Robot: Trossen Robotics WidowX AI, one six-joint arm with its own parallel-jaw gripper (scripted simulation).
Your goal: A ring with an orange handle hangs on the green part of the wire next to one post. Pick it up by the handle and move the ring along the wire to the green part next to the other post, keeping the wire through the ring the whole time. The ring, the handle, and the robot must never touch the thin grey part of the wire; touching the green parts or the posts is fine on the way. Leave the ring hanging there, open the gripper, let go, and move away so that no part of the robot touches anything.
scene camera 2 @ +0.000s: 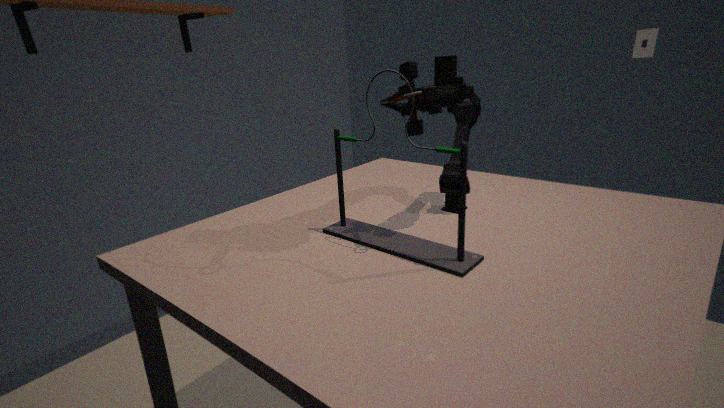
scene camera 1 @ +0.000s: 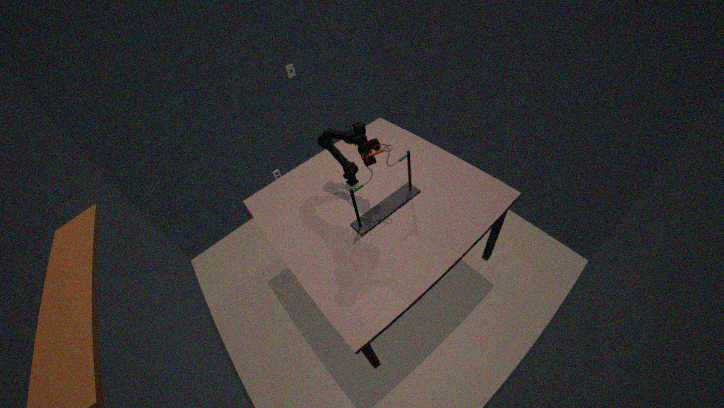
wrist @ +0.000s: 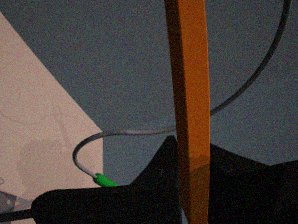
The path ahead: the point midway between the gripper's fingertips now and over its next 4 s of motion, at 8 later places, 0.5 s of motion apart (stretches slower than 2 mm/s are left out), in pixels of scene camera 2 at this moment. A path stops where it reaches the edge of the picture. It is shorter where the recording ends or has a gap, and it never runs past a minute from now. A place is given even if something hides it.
My gripper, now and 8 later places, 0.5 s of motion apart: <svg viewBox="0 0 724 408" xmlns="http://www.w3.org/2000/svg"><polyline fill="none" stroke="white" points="381,102 380,98 381,94 381,91 381,92 377,104 375,125 379,146 388,166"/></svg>
